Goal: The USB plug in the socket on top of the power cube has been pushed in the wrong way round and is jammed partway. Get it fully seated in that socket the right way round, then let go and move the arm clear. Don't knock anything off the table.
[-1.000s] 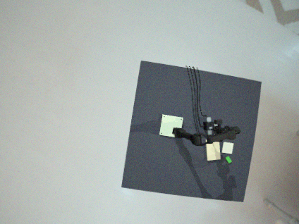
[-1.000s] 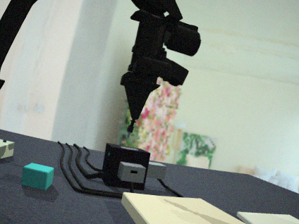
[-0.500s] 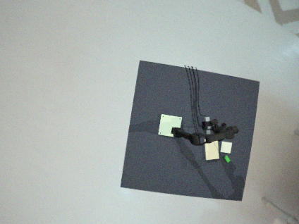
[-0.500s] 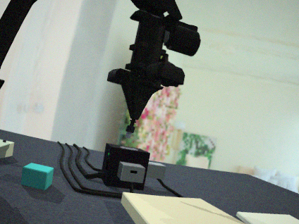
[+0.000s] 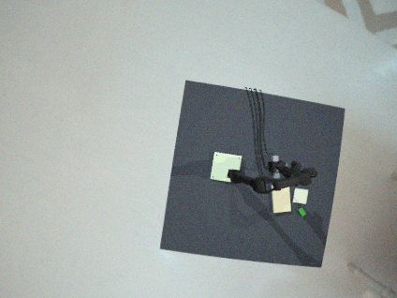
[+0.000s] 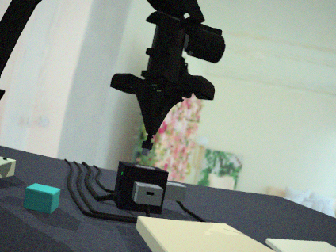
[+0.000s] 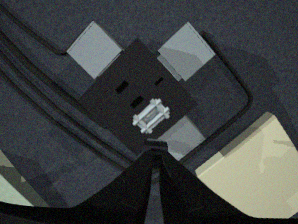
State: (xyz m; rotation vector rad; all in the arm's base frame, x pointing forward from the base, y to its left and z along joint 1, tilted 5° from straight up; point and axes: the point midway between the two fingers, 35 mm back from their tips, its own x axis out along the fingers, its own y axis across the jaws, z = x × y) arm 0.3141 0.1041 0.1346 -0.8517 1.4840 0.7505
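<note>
The usb plug is 2 cm below my gripper tip. Also, from my gripper tip: cream slab (10 cm ahead, 20 cm to the right, 13 cm below); then socket (1 cm to the left, 7 cm below); then teal block (13 cm behind, 13 cm to the right, 12 cm below).
</note>
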